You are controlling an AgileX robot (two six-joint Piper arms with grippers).
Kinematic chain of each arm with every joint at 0, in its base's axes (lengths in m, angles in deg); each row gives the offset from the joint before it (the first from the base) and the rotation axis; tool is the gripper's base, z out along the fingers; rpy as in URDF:
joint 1: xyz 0 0 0.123 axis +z
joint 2: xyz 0 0 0 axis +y
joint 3: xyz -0.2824 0 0.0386 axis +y
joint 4: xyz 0.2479 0 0.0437 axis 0.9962 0 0.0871
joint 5: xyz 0 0 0 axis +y
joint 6: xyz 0.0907 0 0.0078 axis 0.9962 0 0.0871
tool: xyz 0 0 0 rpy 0 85 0
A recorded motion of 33 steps. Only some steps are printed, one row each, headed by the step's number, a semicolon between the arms.
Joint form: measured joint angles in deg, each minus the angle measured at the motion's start. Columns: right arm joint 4, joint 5, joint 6, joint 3, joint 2, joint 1; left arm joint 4, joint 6, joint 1, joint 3, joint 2, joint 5.
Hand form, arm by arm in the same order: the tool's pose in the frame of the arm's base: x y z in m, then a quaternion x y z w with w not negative. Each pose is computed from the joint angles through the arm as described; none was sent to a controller.
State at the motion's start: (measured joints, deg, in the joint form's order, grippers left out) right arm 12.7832 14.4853 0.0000 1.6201 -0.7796 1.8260; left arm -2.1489 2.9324 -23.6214 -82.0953 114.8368 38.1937
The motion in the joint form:
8: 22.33 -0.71 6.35 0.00 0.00 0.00; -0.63 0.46 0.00 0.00 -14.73 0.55
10: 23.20 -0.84 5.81 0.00 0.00 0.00; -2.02 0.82 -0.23 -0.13 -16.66 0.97
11: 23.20 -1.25 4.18 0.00 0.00 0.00; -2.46 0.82 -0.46 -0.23 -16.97 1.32
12: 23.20 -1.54 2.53 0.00 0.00 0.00; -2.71 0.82 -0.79 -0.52 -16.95 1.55
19: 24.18 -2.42 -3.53 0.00 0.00 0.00; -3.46 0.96 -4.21 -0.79 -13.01 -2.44
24: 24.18 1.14 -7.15 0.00 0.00 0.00; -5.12 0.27 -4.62 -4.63 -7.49 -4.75
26: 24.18 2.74 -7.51 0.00 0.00 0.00; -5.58 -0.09 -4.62 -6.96 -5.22 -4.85
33: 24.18 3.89 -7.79 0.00 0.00 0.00; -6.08 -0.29 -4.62 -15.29 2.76 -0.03
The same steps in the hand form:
8: 0.0546 0.0143 0.1864 0.20607 0.72073 0.28717 0.59634; 0.3590 -0.1600 0.2876 0.20807 0.92143 -0.07773 0.31880
10: 0.0547 0.0144 0.1868 0.20711 0.71907 0.28994 0.59664; 0.3523 -0.1603 0.3011 0.20597 0.91675 -0.09021 0.33017
11: 0.0548 0.0141 0.1873 0.19771 0.71972 0.28091 0.60332; 0.3503 -0.1617 0.3034 0.20605 0.91644 -0.09433 0.32982
12: 0.0549 0.0138 0.1877 0.18795 0.72093 0.27180 0.60915; 0.3495 -0.1641 0.3047 0.20772 0.91588 -0.09727 0.32949
19: 0.0551 0.0133 0.1890 0.15666 0.72338 0.24424 0.62651; 0.3541 -0.1928 0.2831 0.22990 0.90945 -0.11100 0.32822
24: 0.0539 0.0165 0.1845 0.12431 0.74629 0.23116 0.61169; 0.3741 -0.2082 0.2662 0.21741 0.91013 -0.12565 0.32957
26: 0.0533 0.0180 0.1825 0.11766 0.75466 0.23227 0.60224; 0.3831 -0.2134 0.2616 0.21206 0.91073 -0.13010 0.32965
33: 0.0528 0.0190 0.1811 0.11269 0.76059 0.23296 0.59543; 0.4077 -0.2281 0.2382 0.21393 0.92328 -0.12775 0.29235

